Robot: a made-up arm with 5 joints. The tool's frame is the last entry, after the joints. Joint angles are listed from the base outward. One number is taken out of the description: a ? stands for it. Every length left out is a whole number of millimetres.
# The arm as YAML. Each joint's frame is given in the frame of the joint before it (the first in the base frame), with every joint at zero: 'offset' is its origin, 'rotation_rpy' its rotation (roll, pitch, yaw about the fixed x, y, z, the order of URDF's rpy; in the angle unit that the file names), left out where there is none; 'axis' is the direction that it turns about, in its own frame. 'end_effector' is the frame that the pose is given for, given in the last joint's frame.
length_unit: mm
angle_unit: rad
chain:
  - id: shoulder
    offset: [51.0, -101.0, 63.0]
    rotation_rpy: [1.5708, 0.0, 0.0]
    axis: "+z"
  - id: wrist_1
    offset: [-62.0, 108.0, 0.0]
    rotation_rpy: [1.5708, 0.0, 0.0]
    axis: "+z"
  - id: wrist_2
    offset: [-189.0, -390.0, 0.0]
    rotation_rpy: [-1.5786, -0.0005, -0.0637]
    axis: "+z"
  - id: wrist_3
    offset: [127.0, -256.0, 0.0]
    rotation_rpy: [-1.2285, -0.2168, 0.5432]
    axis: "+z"
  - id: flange
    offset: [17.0, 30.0, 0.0]
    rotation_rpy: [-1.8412, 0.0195, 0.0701]
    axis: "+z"
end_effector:
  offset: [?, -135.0, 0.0]
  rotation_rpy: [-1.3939, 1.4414, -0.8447]
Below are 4 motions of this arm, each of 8 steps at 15 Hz.
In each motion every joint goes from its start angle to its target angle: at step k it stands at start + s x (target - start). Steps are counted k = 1, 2, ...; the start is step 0. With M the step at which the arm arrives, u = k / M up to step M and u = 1 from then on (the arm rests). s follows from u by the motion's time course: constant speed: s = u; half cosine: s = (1 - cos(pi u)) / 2; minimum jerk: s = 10 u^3 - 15 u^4 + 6 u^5.
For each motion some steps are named. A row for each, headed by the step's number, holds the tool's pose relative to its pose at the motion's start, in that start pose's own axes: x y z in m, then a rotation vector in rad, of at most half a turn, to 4 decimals.
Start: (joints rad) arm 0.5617 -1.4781 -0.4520 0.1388 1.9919
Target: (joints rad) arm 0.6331 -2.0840 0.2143 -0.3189 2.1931
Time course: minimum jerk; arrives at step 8
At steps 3, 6, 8:
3: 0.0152 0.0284 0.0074 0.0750 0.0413 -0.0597
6: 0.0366 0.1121 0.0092 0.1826 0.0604 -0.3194
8: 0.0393 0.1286 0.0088 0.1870 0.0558 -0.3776

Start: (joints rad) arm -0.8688 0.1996 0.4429 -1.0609 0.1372
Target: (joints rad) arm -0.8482 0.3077 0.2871 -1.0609 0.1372
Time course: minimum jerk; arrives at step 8
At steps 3, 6, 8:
3: -0.0044 0.0062 0.0086 -0.0008 0.0470 -0.0090
6: -0.0143 0.0189 0.0280 -0.0058 0.1539 -0.0252
8: -0.0160 0.0208 0.0312 -0.0071 0.1718 -0.0273

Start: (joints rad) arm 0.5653 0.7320 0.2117 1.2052 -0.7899
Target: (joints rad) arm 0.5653 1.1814 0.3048 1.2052 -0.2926
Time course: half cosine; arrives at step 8
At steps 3, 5, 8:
3: 0.0214 0.0173 0.0112 -0.2400 0.0134 -0.1025
5: 0.0477 0.0413 0.0281 -0.5412 0.0483 -0.2212
8: 0.0702 0.0646 0.0429 -0.7858 0.0917 -0.3099

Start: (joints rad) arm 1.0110 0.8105 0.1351 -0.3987 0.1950
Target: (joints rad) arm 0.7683 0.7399 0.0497 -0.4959 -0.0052
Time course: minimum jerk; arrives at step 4
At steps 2, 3, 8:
2: 0.0136 0.0292 -0.0201 -0.0182 0.0621 -0.0941
3: 0.0263 0.0487 -0.0380 -0.0303 0.1106 -0.1747
8: 0.0298 0.0533 -0.0429 -0.0331 0.1231 -0.1966

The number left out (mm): -127.0
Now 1 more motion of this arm.
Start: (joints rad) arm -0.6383 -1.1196 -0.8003 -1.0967 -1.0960
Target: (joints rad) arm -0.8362 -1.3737 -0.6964 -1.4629 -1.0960
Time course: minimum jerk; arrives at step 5
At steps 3, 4, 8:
3: 0.0803 -0.0470 0.0186 -0.1207 0.0036 -0.0218
4: 0.1091 -0.0641 0.0302 -0.1697 0.0035 -0.0298
8: 0.1153 -0.0678 0.0331 -0.1809 0.0033 -0.0316

